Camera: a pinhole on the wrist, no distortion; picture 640 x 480 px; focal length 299.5 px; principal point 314.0 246.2 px. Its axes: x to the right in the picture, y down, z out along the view. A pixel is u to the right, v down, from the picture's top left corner.
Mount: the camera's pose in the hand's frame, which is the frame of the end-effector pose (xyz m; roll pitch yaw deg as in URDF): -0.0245 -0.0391 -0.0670 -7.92 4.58 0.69
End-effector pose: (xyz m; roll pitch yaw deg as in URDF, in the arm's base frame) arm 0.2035 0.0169 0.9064 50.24 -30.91 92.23
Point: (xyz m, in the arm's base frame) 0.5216 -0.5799 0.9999
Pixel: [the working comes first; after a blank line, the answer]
In the camera's frame: -0.4899 0.0867 0.5242

34 296
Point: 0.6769 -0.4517 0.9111
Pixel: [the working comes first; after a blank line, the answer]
In the camera's frame: -0.4363 -0.1265 0.5337

69 175
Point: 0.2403 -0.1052 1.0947
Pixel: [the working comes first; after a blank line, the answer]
In the camera's frame: -0.0012 0.1570 0.2603

313 427
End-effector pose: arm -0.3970 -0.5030 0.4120 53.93 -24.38 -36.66
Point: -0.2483 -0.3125 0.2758
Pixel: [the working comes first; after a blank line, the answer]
In the camera's frame: -0.0094 0.1069 -0.1912

behind the camera
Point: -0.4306 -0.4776 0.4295
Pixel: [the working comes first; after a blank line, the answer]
In the camera's frame: -0.0127 0.0539 0.0939

273 418
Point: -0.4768 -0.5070 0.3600
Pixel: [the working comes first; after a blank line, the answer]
In the camera's frame: -0.0606 -0.0203 0.0887

109 178
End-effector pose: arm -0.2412 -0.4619 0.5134 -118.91 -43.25 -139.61
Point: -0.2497 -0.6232 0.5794
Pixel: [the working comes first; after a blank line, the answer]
In the camera's frame: 0.1355 -0.0218 0.1935

524 212
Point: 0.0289 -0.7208 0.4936
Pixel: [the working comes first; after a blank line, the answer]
In the camera's frame: -0.0494 -0.2023 0.3601

273 78
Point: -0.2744 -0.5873 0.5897
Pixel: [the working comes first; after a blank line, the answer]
In the camera's frame: 0.1429 -0.0044 0.1530

594 238
